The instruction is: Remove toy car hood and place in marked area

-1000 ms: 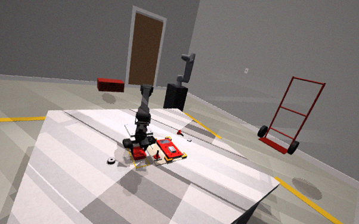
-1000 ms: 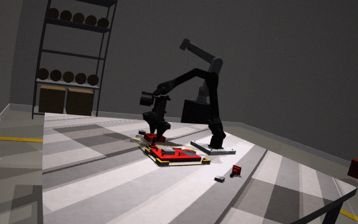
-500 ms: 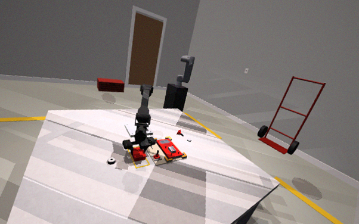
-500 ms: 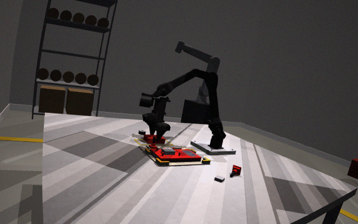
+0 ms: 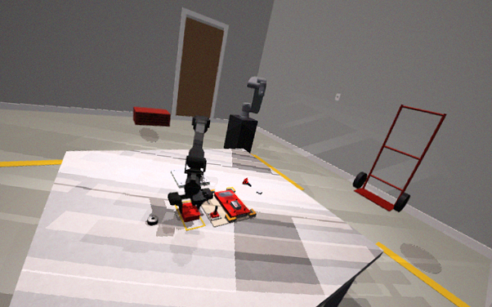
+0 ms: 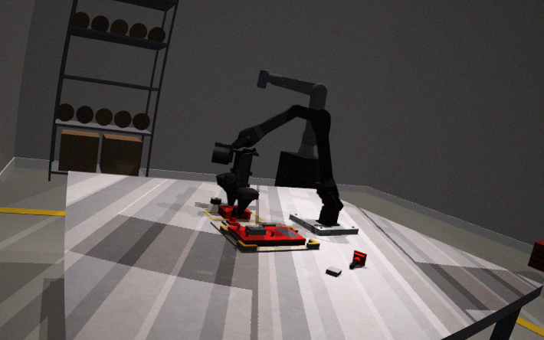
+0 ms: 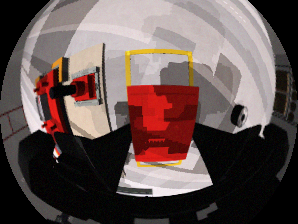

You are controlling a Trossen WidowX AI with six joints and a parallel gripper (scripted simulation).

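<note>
Now: the black upright part 100 mm to the left of my gripper tip, 70 mm ahead of it and 20 mm above it. Round my gripper tip: toy wheel 150 mm to the right, 10 mm behind.
</note>
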